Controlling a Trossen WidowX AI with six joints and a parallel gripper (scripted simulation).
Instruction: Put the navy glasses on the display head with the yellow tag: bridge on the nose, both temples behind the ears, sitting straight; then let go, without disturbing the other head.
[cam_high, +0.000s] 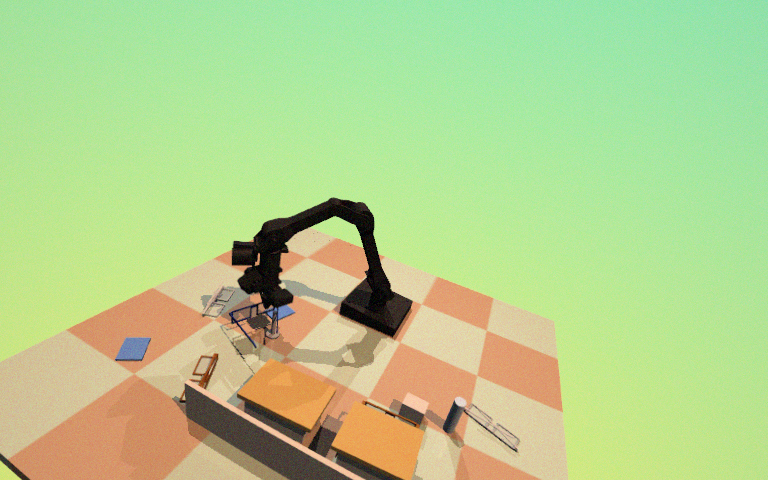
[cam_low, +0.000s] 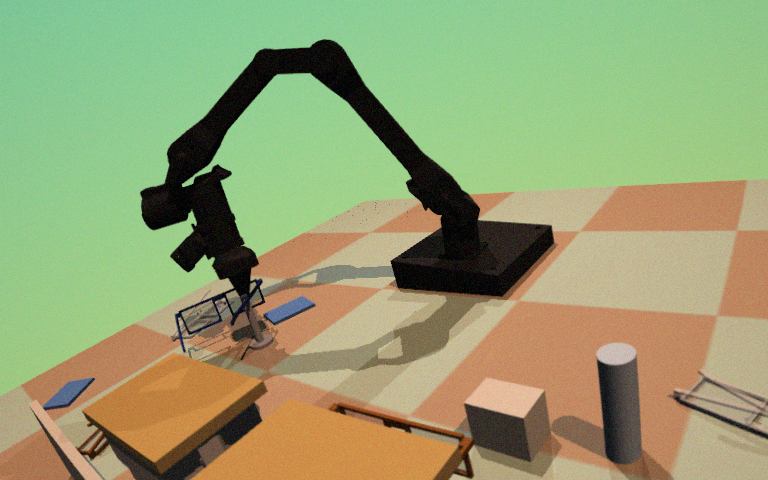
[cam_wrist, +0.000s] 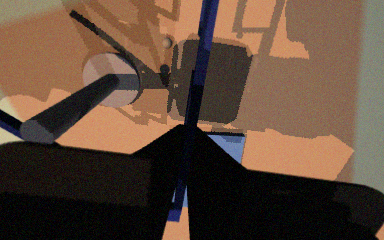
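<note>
Right now the grey post stand is 50 mm to the left of my gripper tip, 30 mm below it and 30 mm ahead of it. From my gripper tip the other things lie so: low wall 400 mm ahead, 320 mm to the left.
</note>
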